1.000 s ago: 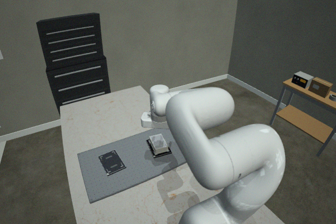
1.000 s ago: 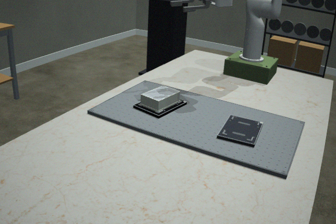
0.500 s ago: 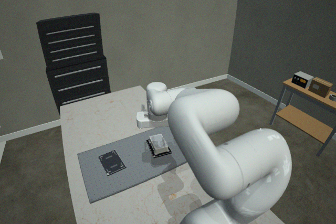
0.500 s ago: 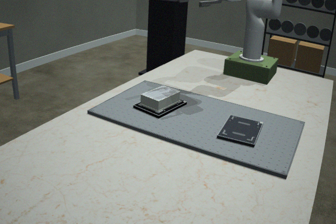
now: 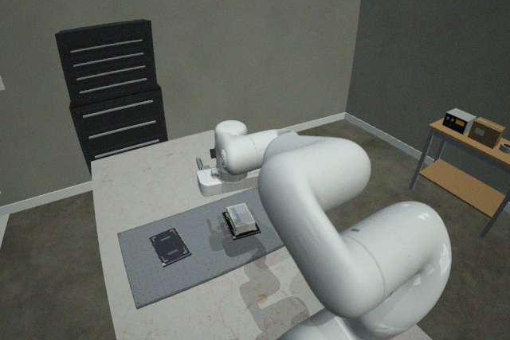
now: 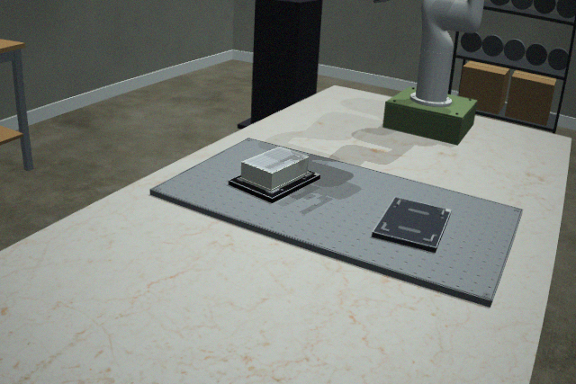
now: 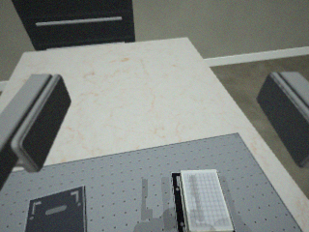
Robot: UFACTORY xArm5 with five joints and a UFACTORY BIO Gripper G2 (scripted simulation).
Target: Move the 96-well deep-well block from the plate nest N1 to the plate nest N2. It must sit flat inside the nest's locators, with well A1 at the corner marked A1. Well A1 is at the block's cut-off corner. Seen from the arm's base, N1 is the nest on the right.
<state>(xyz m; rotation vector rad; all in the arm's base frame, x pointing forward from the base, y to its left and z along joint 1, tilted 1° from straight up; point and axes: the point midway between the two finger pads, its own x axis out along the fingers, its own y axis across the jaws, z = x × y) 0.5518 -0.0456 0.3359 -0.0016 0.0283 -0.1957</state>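
Right now the white 96-well deep-well block is 370 mm below my hand, 120 mm to the right of it and 80 mm ahead of it. Also, from my hand: plate nest N2 (400 mm below, 200 mm to the left, 100 mm ahead); black plate nest N1 (400 mm below, 120 mm to the right, 80 mm ahead).
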